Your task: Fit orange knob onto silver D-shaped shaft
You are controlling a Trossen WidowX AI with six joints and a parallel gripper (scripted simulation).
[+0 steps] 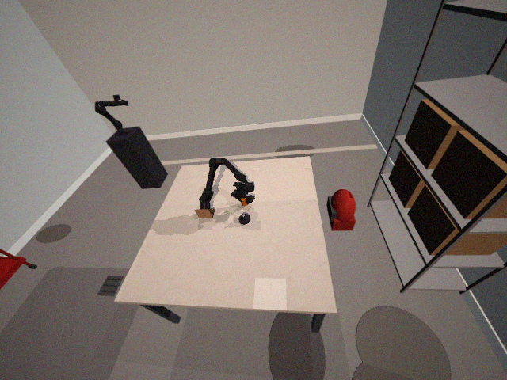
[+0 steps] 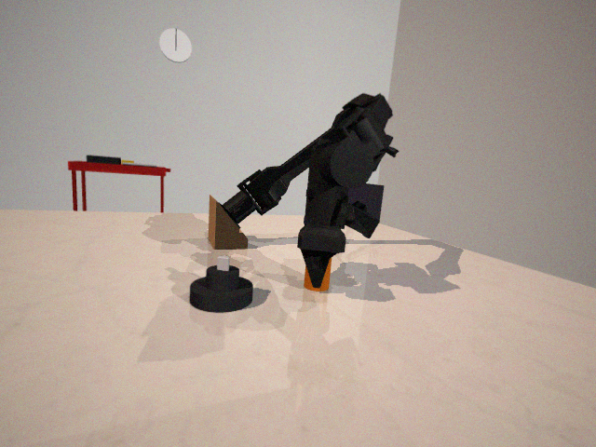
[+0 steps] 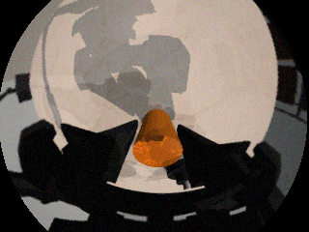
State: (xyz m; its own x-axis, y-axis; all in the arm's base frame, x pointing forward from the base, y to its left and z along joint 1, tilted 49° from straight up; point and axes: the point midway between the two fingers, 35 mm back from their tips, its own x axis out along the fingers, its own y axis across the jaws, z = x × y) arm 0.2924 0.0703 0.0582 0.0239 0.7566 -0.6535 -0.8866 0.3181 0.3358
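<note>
The round pedestal lies 15 cm to the right of my gripper tip, 2 cm above it and 1 cm ahead of it. Also, from my gripper tip: orange knob: 3 cm above.
</note>
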